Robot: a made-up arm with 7 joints. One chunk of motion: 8 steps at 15 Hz.
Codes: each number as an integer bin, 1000 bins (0 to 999) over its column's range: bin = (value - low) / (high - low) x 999, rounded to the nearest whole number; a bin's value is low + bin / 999 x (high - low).
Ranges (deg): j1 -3..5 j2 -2..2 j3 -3..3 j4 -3..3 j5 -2..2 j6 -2..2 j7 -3..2
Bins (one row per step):
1: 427 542 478 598 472 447 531
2: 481 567 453 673 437 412 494
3: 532 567 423 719 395 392 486
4: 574 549 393 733 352 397 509
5: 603 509 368 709 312 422 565
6: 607 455 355 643 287 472 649
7: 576 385 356 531 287 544 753
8: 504 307 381 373 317 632 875
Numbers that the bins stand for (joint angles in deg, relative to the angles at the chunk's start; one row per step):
1: 0.42 0.17 -0.13 0.59 -0.11 -0.21 -0.34
2: 0.85 0.27 -0.28 1.04 -0.25 -0.35 -0.53
3: 1.26 0.27 -0.46 1.32 -0.42 -0.43 -0.57
4: 1.60 0.20 -0.64 1.40 -0.59 -0.41 -0.45
5: 1.83 0.04 -0.79 1.26 -0.75 -0.31 -0.17
6: 1.86 -0.18 -0.87 0.86 -0.85 -0.11 0.25
7: 1.61 -0.46 -0.86 0.19 -0.85 0.18 0.77
8: 1.04 -0.77 -0.71 -0.76 -0.73 0.53 1.38

